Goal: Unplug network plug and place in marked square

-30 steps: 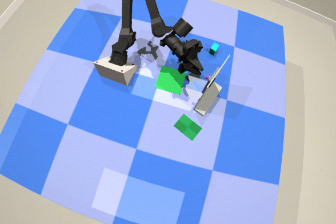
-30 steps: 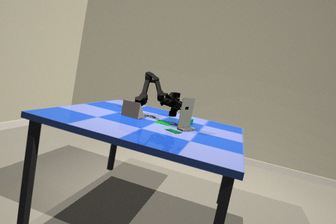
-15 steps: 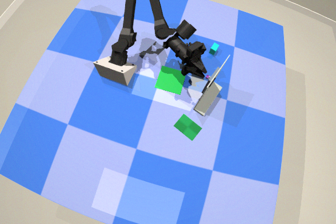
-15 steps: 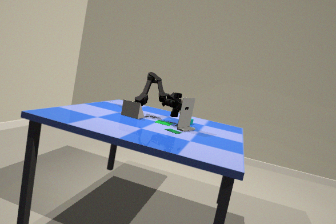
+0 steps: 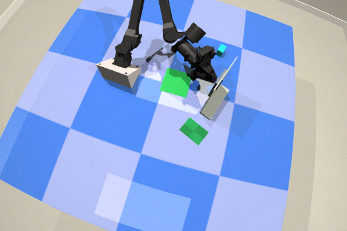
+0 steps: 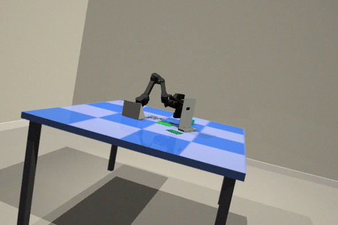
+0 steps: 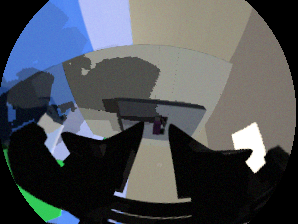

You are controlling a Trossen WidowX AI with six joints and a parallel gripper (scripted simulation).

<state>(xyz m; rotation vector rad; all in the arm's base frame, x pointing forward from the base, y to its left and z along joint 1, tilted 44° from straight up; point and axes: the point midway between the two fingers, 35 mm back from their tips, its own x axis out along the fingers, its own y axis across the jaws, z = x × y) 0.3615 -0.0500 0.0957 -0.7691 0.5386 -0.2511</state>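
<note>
Right now the network plug is 1 cm ahead of my gripper tip. From my gripper tip the other things lie so: upright panel (2 cm ahead, 1 cm to the right, 5 cm below); cyan cube (1 cm ahead, 26 cm to the left, 13 cm below); green square (14 cm behind, 2 cm to the left, 15 cm below).
</note>
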